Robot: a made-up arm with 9 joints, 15 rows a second.
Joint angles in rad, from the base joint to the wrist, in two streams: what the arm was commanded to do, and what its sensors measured. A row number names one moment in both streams.
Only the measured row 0 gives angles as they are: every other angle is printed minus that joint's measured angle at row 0.
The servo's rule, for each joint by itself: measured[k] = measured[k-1] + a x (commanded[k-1-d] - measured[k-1]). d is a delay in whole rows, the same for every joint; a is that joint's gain. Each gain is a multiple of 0.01, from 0.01 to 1. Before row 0 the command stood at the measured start. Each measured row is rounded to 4 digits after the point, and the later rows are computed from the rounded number. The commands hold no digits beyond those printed.
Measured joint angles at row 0: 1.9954, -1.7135, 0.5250, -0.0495, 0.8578, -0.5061, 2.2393, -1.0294, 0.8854
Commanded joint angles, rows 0 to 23: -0.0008, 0.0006, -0.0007, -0.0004, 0.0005, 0.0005, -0.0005, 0.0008, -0.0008; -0.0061, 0.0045, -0.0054, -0.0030, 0.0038, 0.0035, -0.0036, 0.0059, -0.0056; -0.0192, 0.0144, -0.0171, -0.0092, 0.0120, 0.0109, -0.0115, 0.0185, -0.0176; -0.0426, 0.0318, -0.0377, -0.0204, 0.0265, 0.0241, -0.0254, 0.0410, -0.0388; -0.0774, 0.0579, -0.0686, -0.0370, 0.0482, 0.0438, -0.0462, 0.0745, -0.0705; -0.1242, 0.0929, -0.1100, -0.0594, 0.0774, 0.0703, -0.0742, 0.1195, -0.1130; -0.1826, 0.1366, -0.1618, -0.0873, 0.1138, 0.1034, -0.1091, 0.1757, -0.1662; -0.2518, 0.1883, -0.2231, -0.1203, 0.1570, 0.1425, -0.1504, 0.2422, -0.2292; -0.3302, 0.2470, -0.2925, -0.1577, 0.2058, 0.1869, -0.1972, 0.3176, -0.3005; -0.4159, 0.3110, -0.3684, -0.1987, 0.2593, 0.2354, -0.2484, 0.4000, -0.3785; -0.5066, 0.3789, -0.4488, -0.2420, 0.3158, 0.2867, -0.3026, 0.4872, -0.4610; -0.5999, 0.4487, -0.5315, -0.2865, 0.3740, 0.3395, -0.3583, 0.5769, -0.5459; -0.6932, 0.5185, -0.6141, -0.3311, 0.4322, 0.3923, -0.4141, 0.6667, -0.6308; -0.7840, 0.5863, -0.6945, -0.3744, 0.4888, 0.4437, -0.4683, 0.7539, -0.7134; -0.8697, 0.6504, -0.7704, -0.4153, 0.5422, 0.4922, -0.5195, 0.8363, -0.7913; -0.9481, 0.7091, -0.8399, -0.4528, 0.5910, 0.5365, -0.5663, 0.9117, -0.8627; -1.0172, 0.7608, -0.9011, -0.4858, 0.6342, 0.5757, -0.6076, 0.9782, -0.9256; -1.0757, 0.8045, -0.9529, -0.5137, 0.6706, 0.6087, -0.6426, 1.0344, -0.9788; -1.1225, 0.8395, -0.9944, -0.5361, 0.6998, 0.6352, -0.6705, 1.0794, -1.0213; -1.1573, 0.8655, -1.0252, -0.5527, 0.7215, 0.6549, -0.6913, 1.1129, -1.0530; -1.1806, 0.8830, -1.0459, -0.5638, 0.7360, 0.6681, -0.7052, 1.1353, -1.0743; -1.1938, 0.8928, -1.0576, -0.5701, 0.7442, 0.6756, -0.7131, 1.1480, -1.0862; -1.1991, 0.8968, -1.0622, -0.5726, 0.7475, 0.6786, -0.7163, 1.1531, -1.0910; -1.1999, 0.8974, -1.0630, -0.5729, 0.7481, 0.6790, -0.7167, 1.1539, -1.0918
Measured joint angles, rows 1 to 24: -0.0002, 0.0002, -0.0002, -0.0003, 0.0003, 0.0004, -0.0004, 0.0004, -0.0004; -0.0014, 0.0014, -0.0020, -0.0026, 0.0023, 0.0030, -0.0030, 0.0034, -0.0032; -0.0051, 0.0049, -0.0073, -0.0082, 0.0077, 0.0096, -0.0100, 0.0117, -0.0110; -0.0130, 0.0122, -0.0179, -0.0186, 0.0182, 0.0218, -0.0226, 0.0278, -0.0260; -0.0265, 0.0245, -0.0356, -0.0342, 0.0350, 0.0403, -0.0420, 0.0535, -0.0500; -0.0470, 0.0430, -0.0616, -0.0556, 0.0587, 0.0655, -0.0684, 0.0898, -0.0840; -0.0755, 0.0683, -0.0967, -0.0825, 0.0896, 0.0973, -0.1018, 0.1370, -0.1284; -0.1125, 0.1007, -0.1409, -0.1146, 0.1273, 0.1353, -0.1417, 0.1949, -0.1828; -0.1582, 0.1402, -0.1940, -0.1512, 0.1713, 0.1786, -0.1872, 0.2624, -0.2464; -0.2123, 0.1863, -0.2550, -0.1916, 0.2206, 0.2263, -0.2374, 0.3381, -0.3177; -0.2741, 0.2383, -0.3228, -0.2344, 0.2739, 0.2770, -0.2909, 0.4201, -0.3951; -0.3425, 0.2951, -0.3958, -0.2787, 0.3300, 0.3295, -0.3462, 0.5063, -0.4765; -0.4161, 0.3554, -0.4722, -0.3232, 0.3872, 0.3823, -0.4019, 0.5945, -0.5598; -0.4934, 0.4177, -0.5500, -0.3667, 0.4441, 0.4339, -0.4563, 0.6822, -0.6427; -0.5724, 0.4805, -0.6271, -0.4080, 0.4990, 0.4829, -0.5081, 0.7670, -0.7229; -0.6513, 0.5422, -0.7016, -0.4461, 0.5505, 0.5279, -0.5558, 0.8466, -0.7984; -0.7281, 0.6012, -0.7714, -0.4798, 0.5974, 0.5681, -0.5983, 0.9190, -0.8671; -0.8011, 0.6561, -0.8349, -0.5086, 0.6384, 0.6022, -0.6346, 0.9825, -0.9274; -0.8686, 0.7056, -0.8907, -0.5320, 0.6728, 0.6299, -0.6640, 1.0358, -0.9781; -0.9292, 0.7488, -0.9378, -0.5496, 0.7001, 0.6509, -0.6864, 1.0782, -1.0185; -0.9820, 0.7850, -0.9756, -0.5617, 0.7202, 0.6653, -0.7018, 1.1096, -1.0486; -1.0265, 0.8141, -1.0043, -0.5688, 0.7336, 0.6740, -0.7111, 1.1307, -1.0689; -1.0627, 0.8364, -1.0246, -0.5720, 0.7414, 0.6779, -0.7154, 1.1430, -1.0808; -1.0915, 0.8529, -1.0380, -0.5728, 0.7452, 0.6788, -0.7165, 1.1490, -1.0867
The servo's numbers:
d 0
a 0.21 0.27 0.35 0.85 0.56 0.84 0.82 0.55 0.54

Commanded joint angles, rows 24 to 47: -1.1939, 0.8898, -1.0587, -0.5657, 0.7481, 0.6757, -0.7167, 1.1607, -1.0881; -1.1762, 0.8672, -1.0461, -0.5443, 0.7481, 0.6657, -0.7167, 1.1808, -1.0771; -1.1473, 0.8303, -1.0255, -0.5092, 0.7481, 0.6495, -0.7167, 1.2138, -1.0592; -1.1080, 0.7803, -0.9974, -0.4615, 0.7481, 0.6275, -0.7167, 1.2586, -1.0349; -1.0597, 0.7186, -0.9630, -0.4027, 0.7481, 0.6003, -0.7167, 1.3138, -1.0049; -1.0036, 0.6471, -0.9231, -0.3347, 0.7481, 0.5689, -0.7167, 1.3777, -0.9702; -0.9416, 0.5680, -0.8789, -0.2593, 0.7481, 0.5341, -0.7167, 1.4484, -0.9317; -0.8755, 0.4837, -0.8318, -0.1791, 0.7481, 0.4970, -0.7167, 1.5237, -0.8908; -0.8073, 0.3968, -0.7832, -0.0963, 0.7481, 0.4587, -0.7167, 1.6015, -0.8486; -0.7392, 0.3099, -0.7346, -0.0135, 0.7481, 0.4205, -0.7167, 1.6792, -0.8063; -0.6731, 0.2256, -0.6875, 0.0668, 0.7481, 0.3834, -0.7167, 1.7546, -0.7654; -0.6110, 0.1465, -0.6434, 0.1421, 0.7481, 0.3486, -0.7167, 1.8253, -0.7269; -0.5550, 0.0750, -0.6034, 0.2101, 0.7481, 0.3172, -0.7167, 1.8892, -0.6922; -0.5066, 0.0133, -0.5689, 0.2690, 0.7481, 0.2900, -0.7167, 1.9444, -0.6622; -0.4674, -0.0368, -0.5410, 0.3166, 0.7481, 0.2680, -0.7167, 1.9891, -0.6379; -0.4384, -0.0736, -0.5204, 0.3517, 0.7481, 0.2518, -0.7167, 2.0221, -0.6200; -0.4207, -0.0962, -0.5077, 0.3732, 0.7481, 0.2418, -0.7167, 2.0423, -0.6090; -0.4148, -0.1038, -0.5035, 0.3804, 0.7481, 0.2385, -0.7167, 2.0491, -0.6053; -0.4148, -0.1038, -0.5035, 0.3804, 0.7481, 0.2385, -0.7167, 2.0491, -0.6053; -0.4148, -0.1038, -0.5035, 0.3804, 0.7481, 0.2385, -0.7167, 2.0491, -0.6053; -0.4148, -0.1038, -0.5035, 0.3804, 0.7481, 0.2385, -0.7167, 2.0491, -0.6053; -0.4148, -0.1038, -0.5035, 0.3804, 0.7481, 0.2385, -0.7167, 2.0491, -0.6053; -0.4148, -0.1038, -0.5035, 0.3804, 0.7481, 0.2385, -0.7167, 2.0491, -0.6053; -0.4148, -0.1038, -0.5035, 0.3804, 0.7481, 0.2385, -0.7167, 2.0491, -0.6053
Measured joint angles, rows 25 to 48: -1.1130, 0.8629, -1.0452, -0.5668, 0.7468, 0.6762, -0.7167, 1.1554, -1.0875; -1.1263, 0.8641, -1.0455, -0.5477, 0.7475, 0.6674, -0.7167, 1.1694, -1.0819; -1.1307, 0.8550, -1.0385, -0.5150, 0.7478, 0.6524, -0.7167, 1.1938, -1.0696; -1.1259, 0.8348, -1.0241, -0.4695, 0.7480, 0.6315, -0.7167, 1.2294, -1.0509; -1.1120, 0.8034, -1.0027, -0.4127, 0.7481, 0.6053, -0.7167, 1.2758, -1.0261; -1.0892, 0.7612, -0.9748, -0.3464, 0.7481, 0.5747, -0.7167, 1.3318, -0.9959; -1.0582, 0.7090, -0.9412, -0.2724, 0.7481, 0.5406, -0.7167, 1.3959, -0.9612; -1.0198, 0.6482, -0.9029, -0.1931, 0.7481, 0.5040, -0.7167, 1.4662, -0.9232; -0.9752, 0.5803, -0.8610, -0.1108, 0.7481, 0.4659, -0.7167, 1.5406, -0.8829; -0.9256, 0.5073, -0.8168, -0.0281, 0.7481, 0.4278, -0.7167, 1.6168, -0.8415; -0.8726, 0.4312, -0.7715, 0.0526, 0.7481, 0.3905, -0.7167, 1.6926, -0.8004; -0.8177, 0.3543, -0.7267, 0.1287, 0.7481, 0.3553, -0.7167, 1.7656, -0.7607; -0.7625, 0.2789, -0.6835, 0.1979, 0.7481, 0.3233, -0.7167, 1.8336, -0.7237; -0.7088, 0.2072, -0.6434, 0.2583, 0.7481, 0.2953, -0.7167, 1.8945, -0.6905; -0.6581, 0.1413, -0.6076, 0.3079, 0.7481, 0.2724, -0.7167, 1.9465, -0.6621; -0.6120, 0.0833, -0.5771, 0.3451, 0.7481, 0.2551, -0.7167, 1.9881, -0.6394; -0.5718, 0.0348, -0.5528, 0.3690, 0.7481, 0.2439, -0.7167, 2.0179, -0.6230; -0.5388, -0.0026, -0.5355, 0.3787, 0.7481, 0.2394, -0.7167, 2.0351, -0.6134; -0.5128, -0.0299, -0.5243, 0.3801, 0.7481, 0.2386, -0.7167, 2.0428, -0.6090; -0.4922, -0.0499, -0.5170, 0.3804, 0.7481, 0.2385, -0.7167, 2.0463, -0.6070; -0.4759, -0.0645, -0.5123, 0.3804, 0.7481, 0.2385, -0.7167, 2.0478, -0.6061; -0.4631, -0.0751, -0.5092, 0.3804, 0.7481, 0.2385, -0.7167, 2.0485, -0.6057; -0.4530, -0.0828, -0.5072, 0.3804, 0.7481, 0.2385, -0.7167, 2.0488, -0.6055; -0.4450, -0.0885, -0.5059, 0.3804, 0.7481, 0.2385, -0.7167, 2.0490, -0.6054
